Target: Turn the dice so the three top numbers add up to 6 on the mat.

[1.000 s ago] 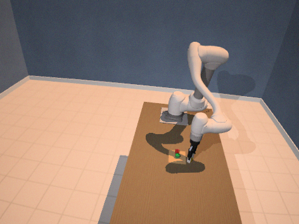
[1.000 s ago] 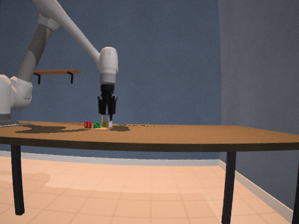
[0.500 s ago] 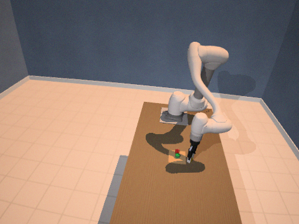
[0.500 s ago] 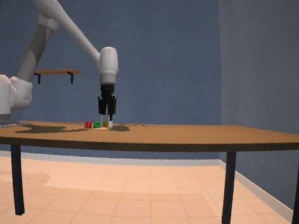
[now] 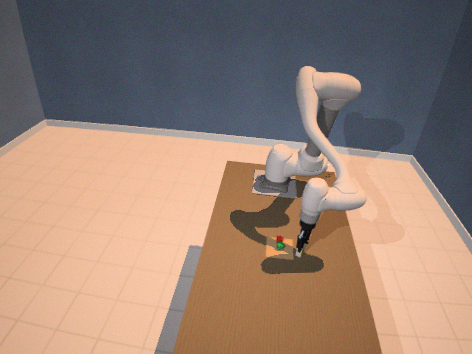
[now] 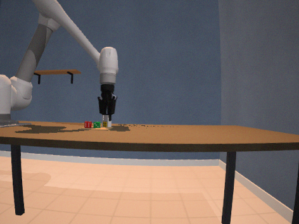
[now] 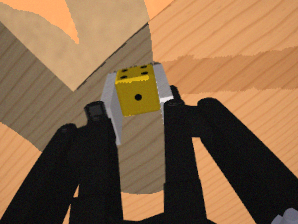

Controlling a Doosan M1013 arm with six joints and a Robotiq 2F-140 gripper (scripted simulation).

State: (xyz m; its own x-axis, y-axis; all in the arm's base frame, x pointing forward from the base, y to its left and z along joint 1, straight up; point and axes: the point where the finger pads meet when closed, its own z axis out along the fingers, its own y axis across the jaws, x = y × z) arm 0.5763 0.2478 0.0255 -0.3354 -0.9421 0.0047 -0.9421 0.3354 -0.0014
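Right now the green die is 11 cm to the right of my hand and 2 cm below it. Round my hand: yellow die (2 cm below); then red die (5 cm behind, 12 cm to the right, 2 cm below); then tan mat (11 cm to the right, 3 cm below).
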